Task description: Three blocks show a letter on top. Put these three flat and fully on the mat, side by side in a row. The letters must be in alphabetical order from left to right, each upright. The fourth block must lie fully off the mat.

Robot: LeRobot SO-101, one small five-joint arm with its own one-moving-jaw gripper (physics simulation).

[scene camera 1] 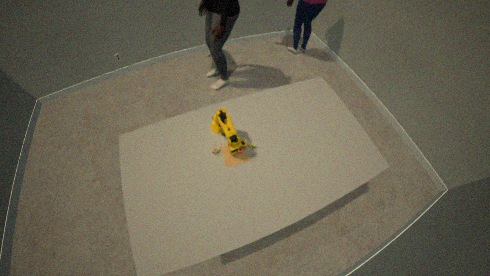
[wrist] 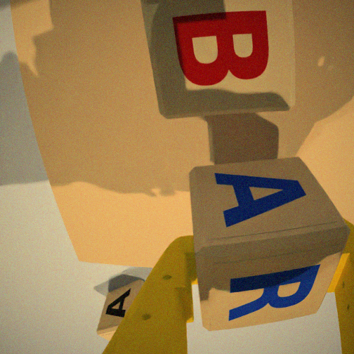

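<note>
My gripper is shut on a wooden block, one jaw on each side. This block shows a blue A on one face and a blue R on the face below it. It hangs over or near the orange mat; its height is hard to tell. A block with a red B on top rests on the mat, ahead of the held block in the wrist view. A block with a black A is off the mat at lower left, partly hidden by a jaw.
In the scene view a small block lies left of the mat, and a small yellowish block is to its right; their letters are unreadable. The yellow arm reaches from behind the mat across the pale table. Two people stand behind the table.
</note>
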